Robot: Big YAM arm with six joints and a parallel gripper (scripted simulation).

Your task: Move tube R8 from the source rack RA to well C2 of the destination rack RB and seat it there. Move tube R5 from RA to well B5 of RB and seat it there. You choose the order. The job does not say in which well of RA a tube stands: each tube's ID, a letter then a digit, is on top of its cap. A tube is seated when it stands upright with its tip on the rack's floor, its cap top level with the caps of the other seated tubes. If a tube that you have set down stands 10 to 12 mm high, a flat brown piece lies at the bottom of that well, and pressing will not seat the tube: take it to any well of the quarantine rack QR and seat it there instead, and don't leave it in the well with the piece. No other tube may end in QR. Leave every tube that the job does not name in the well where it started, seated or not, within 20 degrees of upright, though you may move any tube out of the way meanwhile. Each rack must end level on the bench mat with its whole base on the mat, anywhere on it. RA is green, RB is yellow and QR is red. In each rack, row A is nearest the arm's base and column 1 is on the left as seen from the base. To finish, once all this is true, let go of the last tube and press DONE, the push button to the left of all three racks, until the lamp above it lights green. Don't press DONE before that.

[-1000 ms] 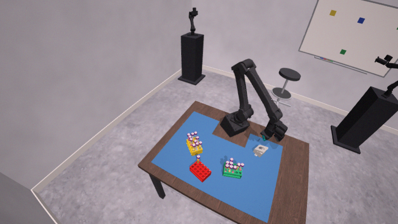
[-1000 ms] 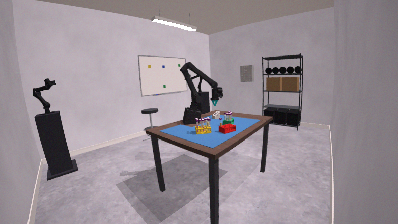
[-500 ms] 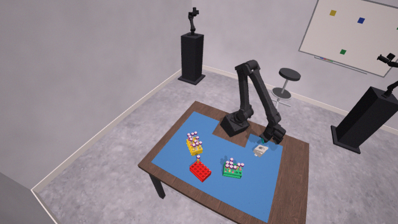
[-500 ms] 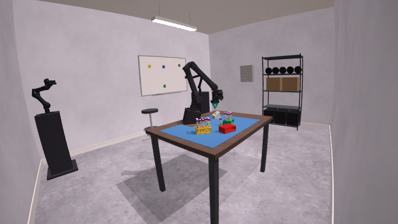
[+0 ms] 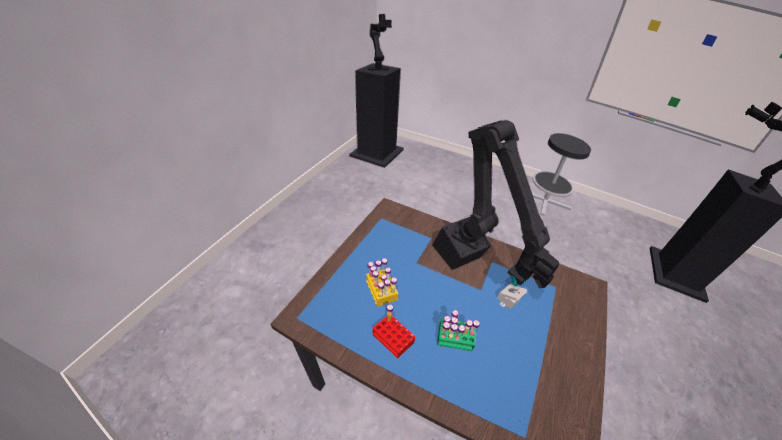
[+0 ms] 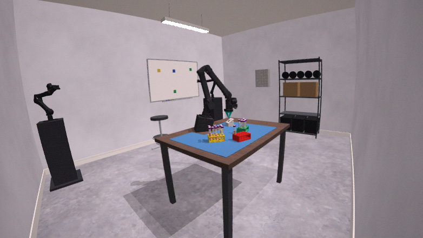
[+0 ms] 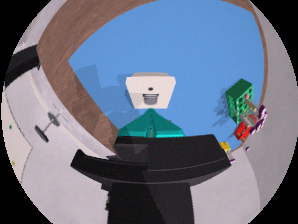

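Right now my hand is 10 mm short of the white DONE button box and 70 mm above it. The rest, counted from my hand: yellow rack RB (220 mm ahead, 470 mm to the right, 70 mm below); then red rack QR (380 mm ahead, 330 mm to the right, 70 mm below); then green rack RA (270 mm ahead, 130 mm to the right, 70 mm below).
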